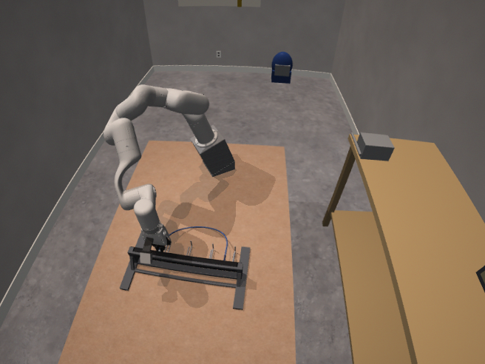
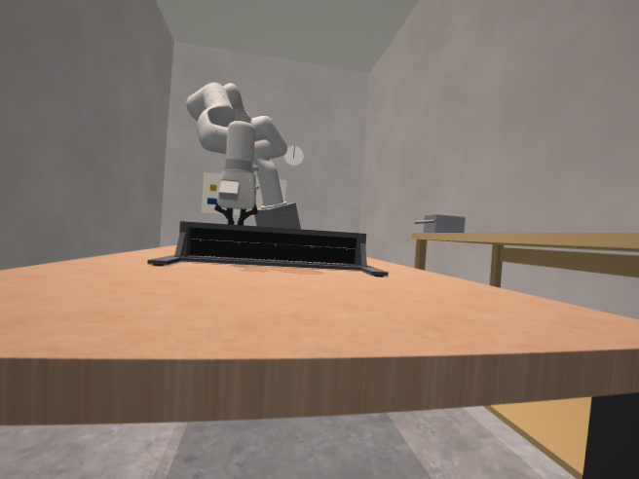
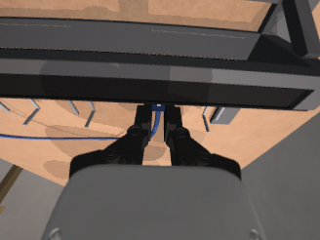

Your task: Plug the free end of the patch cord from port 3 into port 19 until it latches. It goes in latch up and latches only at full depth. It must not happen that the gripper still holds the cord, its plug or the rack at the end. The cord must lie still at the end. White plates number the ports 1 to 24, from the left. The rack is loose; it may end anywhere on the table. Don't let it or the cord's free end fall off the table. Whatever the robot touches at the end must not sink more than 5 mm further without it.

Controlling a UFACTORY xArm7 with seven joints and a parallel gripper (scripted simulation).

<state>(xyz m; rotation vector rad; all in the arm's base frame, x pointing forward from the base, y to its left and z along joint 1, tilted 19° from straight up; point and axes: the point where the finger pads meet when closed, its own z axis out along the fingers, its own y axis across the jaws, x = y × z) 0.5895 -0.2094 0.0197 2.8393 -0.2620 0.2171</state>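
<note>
The cord end lies 20 mm ahead of my hand and 10 mm below it.
</note>
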